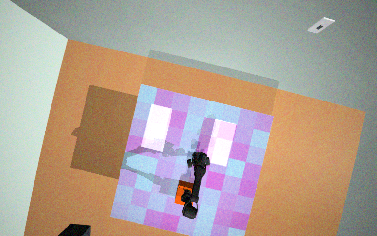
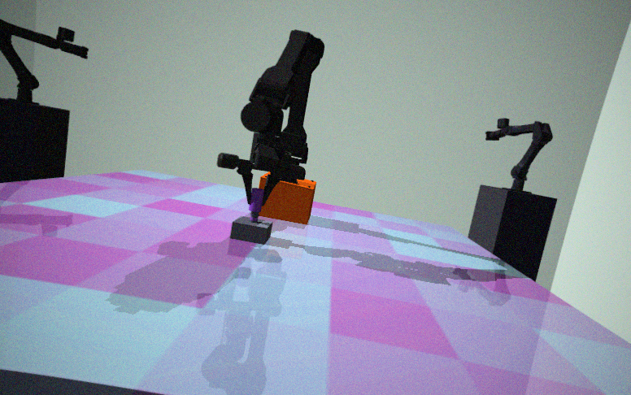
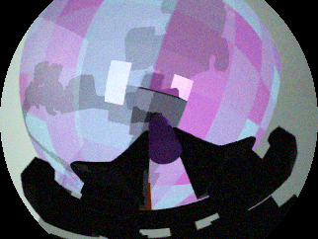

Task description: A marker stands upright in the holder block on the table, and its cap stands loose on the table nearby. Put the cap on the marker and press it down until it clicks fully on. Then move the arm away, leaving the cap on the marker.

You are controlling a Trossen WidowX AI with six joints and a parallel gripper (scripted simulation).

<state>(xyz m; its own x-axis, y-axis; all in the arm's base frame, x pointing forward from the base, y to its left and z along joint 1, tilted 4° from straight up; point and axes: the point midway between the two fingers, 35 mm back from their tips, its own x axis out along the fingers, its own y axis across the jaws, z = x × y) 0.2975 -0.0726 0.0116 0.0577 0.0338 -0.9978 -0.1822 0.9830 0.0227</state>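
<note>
Right now my gripper tip is 6 cm above the grey holder block. The rest, counted from my gripper tip: purple cap: 1 cm above.
</note>
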